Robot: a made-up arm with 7 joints.
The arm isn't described. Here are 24 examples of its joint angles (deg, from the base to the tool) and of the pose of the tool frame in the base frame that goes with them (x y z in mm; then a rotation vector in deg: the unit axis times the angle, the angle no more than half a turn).
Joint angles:
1: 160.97 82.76 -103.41 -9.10 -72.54 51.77 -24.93
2: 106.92 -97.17 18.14 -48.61 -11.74 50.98 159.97
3: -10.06 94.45 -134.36 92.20 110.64 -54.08 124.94
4: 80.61 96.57 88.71 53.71 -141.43 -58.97 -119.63
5: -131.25 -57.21 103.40 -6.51 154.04 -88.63 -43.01
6: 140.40 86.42 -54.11 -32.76 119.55 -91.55 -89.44
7: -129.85 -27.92 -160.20 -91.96 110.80 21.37 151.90
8: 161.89 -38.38 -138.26 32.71 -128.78 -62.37 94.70
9: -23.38 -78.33 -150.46 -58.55 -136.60 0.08 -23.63
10: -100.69 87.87 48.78 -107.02 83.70 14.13 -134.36
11: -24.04 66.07 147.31 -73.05 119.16 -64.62 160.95
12: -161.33 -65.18 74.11 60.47 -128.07 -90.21 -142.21
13: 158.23 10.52 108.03 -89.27 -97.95 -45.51 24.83
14: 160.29 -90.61 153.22 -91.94 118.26 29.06 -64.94
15: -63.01 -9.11 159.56 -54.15 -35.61 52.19 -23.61
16: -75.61 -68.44 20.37 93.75 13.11 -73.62 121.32
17: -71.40 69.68 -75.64 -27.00 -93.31 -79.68 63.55
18: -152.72 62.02 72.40 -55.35 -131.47 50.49 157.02
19: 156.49 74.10 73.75 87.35 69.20 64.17 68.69
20: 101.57 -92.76 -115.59 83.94 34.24 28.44 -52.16
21: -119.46 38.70 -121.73 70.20 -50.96 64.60 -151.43
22: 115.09 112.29 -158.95 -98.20 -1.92 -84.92 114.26
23: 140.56 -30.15 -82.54 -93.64 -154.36 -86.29 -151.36
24: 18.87 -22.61 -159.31 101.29 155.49 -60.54 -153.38
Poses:
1: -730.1 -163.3 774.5 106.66 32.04 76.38
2: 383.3 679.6 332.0 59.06 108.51 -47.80
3: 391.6 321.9 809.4 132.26 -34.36 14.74
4: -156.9 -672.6 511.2 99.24 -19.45 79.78
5: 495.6 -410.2 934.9 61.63 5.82 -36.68
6: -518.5 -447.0 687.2 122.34 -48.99 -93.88
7: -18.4 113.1 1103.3 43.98 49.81 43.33
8: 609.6 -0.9 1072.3 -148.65 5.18 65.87
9: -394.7 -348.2 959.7 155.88 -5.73 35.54
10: -283.3 326.5 822.5 -12.51 128.26 102.92
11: 600.8 392.5 539.6 19.31 -4.83 -90.86
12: 617.4 99.5 789.1 -4.43 80.48 -71.92
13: 29.3 -361.1 920.2 36.01 -47.34 -112.74
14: 524.4 -66.5 818.6 175.54 -30.72 -14.05
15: 130.0 121.1 1281.7 116.90 -24.60 -29.36
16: -28.5 -330.7 1063.3 154.09 -72.09 -25.26
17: 414.0 582.9 762.7 -51.28 -65.42 63.81
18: -547.0 -85.8 800.3 29.85 16.37 165.94
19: -434.6 173.5 638.9 34.81 -99.68 2.61
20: 472.9 332.3 334.0 52.20 -12.59 -112.82
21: -192.3 -18.8 1132.4 -38.22 -64.67 -121.96
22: -197.6 -115.4 213.0 65.16 3.56 -14.63
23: 41.3 367.5 976.3 95.16 -75.13 -13.17
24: -335.4 258.7 717.7 -59.01 34.53 -34.71
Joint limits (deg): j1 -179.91..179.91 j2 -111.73..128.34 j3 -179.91..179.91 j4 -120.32..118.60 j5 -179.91..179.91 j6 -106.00..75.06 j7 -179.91..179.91
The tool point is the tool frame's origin. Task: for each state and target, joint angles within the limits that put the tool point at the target. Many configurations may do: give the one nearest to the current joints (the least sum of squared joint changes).
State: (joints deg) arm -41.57 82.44 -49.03 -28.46 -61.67 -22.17 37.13
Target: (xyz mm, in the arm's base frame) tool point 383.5 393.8 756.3
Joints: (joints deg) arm -70.51 98.72 -39.83 -79.88 -60.23 -38.44 35.34
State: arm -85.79 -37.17 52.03 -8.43 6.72 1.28 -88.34
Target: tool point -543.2 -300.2 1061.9
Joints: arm -41.40 -48.42 52.43 -24.59 4.24 -2.77 -87.63
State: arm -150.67 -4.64 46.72 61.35 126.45 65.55 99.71
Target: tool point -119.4 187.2 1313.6
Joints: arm -168.50 11.38 41.42 32.11 148.49 46.60 100.17
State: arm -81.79 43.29 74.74 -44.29 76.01 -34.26 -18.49
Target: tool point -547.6 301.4 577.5
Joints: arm -121.51 77.48 88.92 -79.80 67.63 -41.40 -19.79
